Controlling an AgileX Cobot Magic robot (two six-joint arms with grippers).
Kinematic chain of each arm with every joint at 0, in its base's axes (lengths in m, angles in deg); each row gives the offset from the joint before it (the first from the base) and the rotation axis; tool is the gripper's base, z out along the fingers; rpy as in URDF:
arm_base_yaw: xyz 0 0 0.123 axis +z
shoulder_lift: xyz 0 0 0 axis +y
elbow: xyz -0.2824 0 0.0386 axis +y
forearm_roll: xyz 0.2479 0 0.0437 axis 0.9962 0 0.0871
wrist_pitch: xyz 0 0 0 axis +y
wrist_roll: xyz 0.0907 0 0.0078 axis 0.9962 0 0.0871
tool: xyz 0 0 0 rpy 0 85 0
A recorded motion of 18 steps. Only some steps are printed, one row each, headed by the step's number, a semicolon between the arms.
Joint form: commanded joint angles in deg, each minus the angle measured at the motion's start. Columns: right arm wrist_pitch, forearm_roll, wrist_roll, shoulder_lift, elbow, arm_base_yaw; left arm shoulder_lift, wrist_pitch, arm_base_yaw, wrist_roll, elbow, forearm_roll.
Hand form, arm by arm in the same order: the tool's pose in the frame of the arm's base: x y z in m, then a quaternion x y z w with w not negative. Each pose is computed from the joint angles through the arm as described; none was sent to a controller.
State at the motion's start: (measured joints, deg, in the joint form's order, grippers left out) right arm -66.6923 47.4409 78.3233 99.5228 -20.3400 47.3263; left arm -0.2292 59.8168 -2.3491 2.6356 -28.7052 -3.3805
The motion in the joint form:
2: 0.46 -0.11 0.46 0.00 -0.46 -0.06; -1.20 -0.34 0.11 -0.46 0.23 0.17
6: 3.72 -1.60 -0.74 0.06 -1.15 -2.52; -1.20 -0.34 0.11 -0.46 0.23 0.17
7: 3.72 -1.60 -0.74 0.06 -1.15 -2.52; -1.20 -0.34 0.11 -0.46 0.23 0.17
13: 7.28 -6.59 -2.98 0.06 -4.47 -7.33; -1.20 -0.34 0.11 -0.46 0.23 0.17
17: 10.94 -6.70 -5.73 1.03 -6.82 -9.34; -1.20 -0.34 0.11 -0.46 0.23 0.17
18: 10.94 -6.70 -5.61 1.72 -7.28 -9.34; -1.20 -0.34 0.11 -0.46 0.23 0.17
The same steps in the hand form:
2: 0.2082 0.1352 0.1410 0.53719 0.56387 0.46133 0.42503; -0.0077 -0.0041 0.2781 0.03346 0.84039 -0.02829 0.54022
6: 0.2148 0.1314 0.1382 0.54311 0.57637 0.44467 0.41844; -0.0077 -0.0041 0.2781 0.03346 0.84039 -0.02829 0.54022
7: 0.2148 0.1314 0.1382 0.54311 0.57637 0.44467 0.41844; -0.0077 -0.0041 0.2781 0.03346 0.84039 -0.02829 0.54022
13: 0.2351 0.1304 0.1442 0.53180 0.58599 0.44446 0.41984; -0.0077 -0.0041 0.2781 0.03346 0.84039 -0.02829 0.54022
17: 0.2464 0.1301 0.1417 0.53538 0.59974 0.42339 0.41764; -0.0077 -0.0041 0.2781 0.03346 0.84039 -0.02829 0.54022
18: 0.2481 0.1315 0.1399 0.53616 0.60037 0.42224 0.41691; -0.0077 -0.0041 0.2781 0.03346 0.84039 -0.02829 0.54022

